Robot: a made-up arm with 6 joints.
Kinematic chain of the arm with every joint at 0, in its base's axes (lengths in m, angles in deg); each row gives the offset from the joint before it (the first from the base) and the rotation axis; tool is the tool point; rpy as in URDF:
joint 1: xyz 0 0 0.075 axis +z
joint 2: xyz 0 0 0 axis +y
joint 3: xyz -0.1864 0 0.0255 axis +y
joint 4: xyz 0.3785 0 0.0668 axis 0.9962 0 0.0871
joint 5: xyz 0 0 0 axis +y
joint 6: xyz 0.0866 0 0.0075 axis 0.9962 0 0.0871
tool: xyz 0 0 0 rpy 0 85 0
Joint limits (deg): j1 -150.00..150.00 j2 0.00..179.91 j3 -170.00..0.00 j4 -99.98..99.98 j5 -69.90..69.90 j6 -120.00..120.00
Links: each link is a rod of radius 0.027 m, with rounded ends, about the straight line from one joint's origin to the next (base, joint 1, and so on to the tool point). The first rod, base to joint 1, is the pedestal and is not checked.
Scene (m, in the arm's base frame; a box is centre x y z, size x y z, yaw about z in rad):
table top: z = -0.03
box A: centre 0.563 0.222 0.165 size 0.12 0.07 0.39 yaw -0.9
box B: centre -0.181 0.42 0.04 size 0.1 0.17 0.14 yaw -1
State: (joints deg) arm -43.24 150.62 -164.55 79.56 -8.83 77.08
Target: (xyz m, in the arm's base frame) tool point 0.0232 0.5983 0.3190
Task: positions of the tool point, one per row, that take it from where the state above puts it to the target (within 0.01 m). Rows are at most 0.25 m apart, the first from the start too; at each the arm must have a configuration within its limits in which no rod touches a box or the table.
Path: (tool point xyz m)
1: 0.3876 -0.3390 0.4865
2: 0.3057 -0.2330 0.6091
3: 0.1941 -0.1186 0.6894
4: 0.0625 -0.0067 0.7224
5: -0.0782 0.0933 0.7072
6: -0.2156 0.1739 0.6469
7: -0.3386 0.2306 0.5477
8: -0.2636 0.0900 0.6501
9: -0.1205 0.0164 0.7128
10: 0.0429 0.0375 0.7285
11: 0.1706 0.1501 0.6936
12: 0.2162 0.3186 0.6090
13: 0.1615 0.4872 0.4805
14: 0.0232 0.5983 0.3190

